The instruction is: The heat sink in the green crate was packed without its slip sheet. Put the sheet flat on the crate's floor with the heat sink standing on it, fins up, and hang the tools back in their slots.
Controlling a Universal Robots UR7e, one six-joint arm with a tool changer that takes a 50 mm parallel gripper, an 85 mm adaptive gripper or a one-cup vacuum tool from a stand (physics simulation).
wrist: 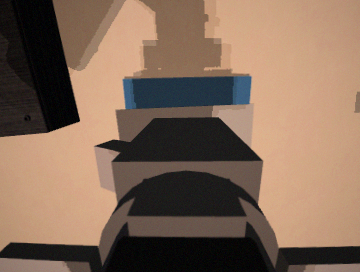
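Places are measured from the arm's base along level axes (x ahead, y left, z up), in centimetres.
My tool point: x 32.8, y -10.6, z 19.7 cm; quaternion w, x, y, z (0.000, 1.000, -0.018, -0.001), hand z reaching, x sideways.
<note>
Ahead of a thing's pixels: the offset from my tool point to its top centre. "spot": to the spot under its first point. Level surfaces: height alone.
My gripper, the vacuum tool @(spot: dx +0.2, dy +4.1, dz -6.7 cm) [187, 140], fills the lower middle of the wrist view as a dark and grey body; its cup is hidden beneath it. A thin, pale grey slip sheet @(spot: dx +5.7, dy +3.0, dz -17.7 cm) [234, 119] shows behind and below the tool body, held flat under it. Its right part is lit, its left part is shaded, and its near part is hidden. Beyond and below the sheet is a blue holder or pad @(spot: dx -0.4, dy +6.1, dz -26.8 cm) [182, 92] on the table, partly covered by the sheet and the tool. The green crate, the heat sink and the tool slots do not show in the wrist view.
A dark, wood-grained block or stand [25, 70] with a small round mark is at the upper left, near the tool. A small grey thing [357, 102] is cut off at the right edge. Shadows of the arm fall on the tan table @(dz -27.8 cm) [310, 175] beyond the blue piece.
</note>
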